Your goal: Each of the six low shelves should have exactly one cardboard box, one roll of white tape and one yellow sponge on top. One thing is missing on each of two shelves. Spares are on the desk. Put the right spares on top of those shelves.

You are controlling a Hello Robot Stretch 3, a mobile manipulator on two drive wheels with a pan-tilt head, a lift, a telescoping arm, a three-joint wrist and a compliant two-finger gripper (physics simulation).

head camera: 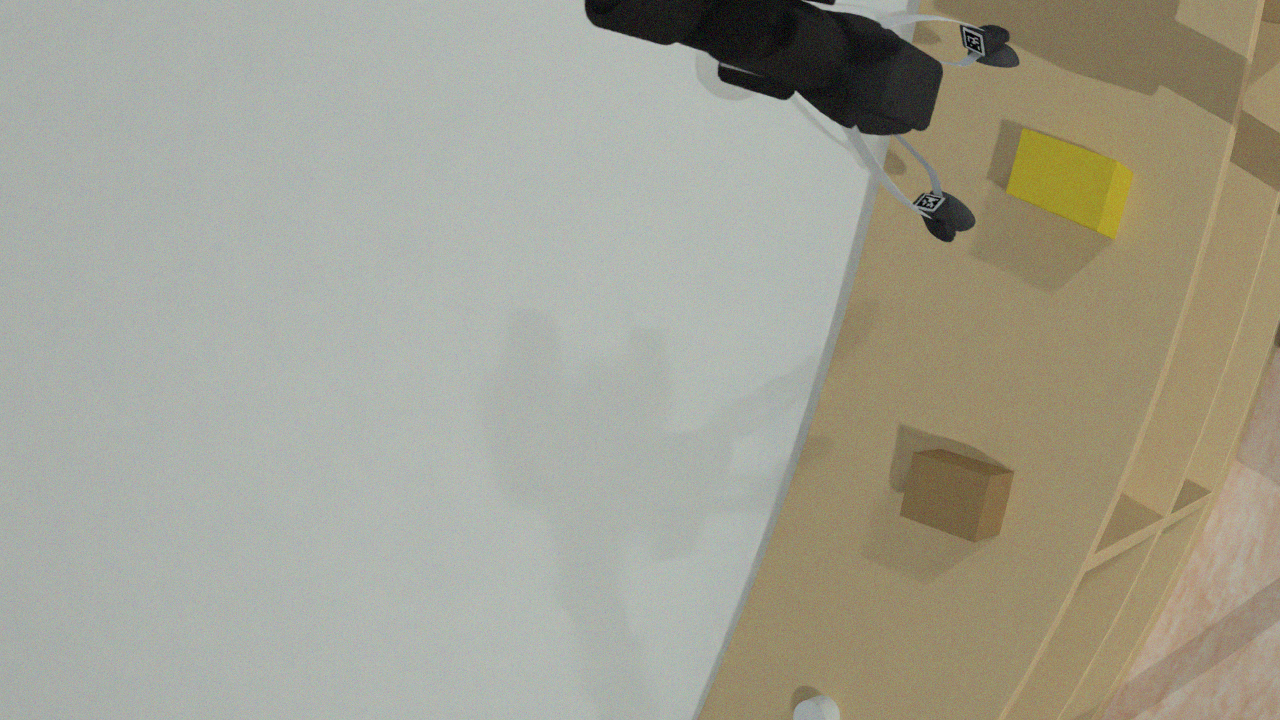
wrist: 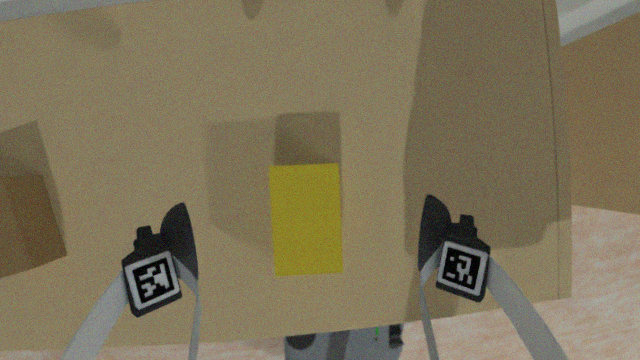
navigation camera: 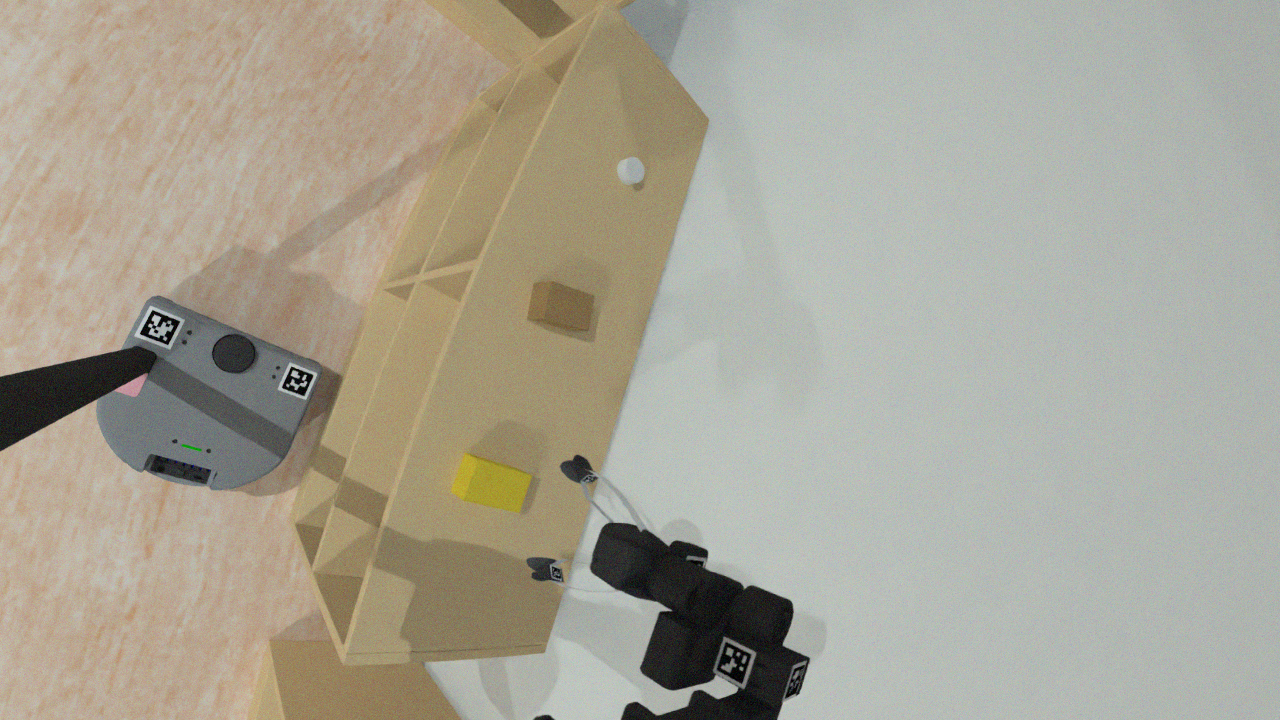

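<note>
A yellow sponge [head camera: 1065, 183] [navigation camera: 492, 484] [wrist: 306, 252], a brown cardboard box [head camera: 948, 494] [navigation camera: 561, 306] [wrist: 25, 225] and a roll of white tape [head camera: 816, 708] [navigation camera: 631, 171] stand apart on top of a low wooden shelf [head camera: 1029, 358] [navigation camera: 501, 385] [wrist: 125, 100]. The tape does not show in the wrist view. My gripper [head camera: 978, 132] [navigation camera: 560, 519] [wrist: 307, 226] is open and empty, raised above the shelf's edge. In the wrist view the sponge lies beyond and between the spread fingers, touching neither. The desk with spares is not identifiable.
Another wooden shelf [navigation camera: 340, 680] [wrist: 605, 115] stands near the end by the sponge, and one more [navigation camera: 492, 26] near the tape end. My grey base [navigation camera: 214, 394] is on the pinkish floor along the shelf's open side. A pale surface [head camera: 358, 358] [navigation camera: 984, 358] lies beyond its other side.
</note>
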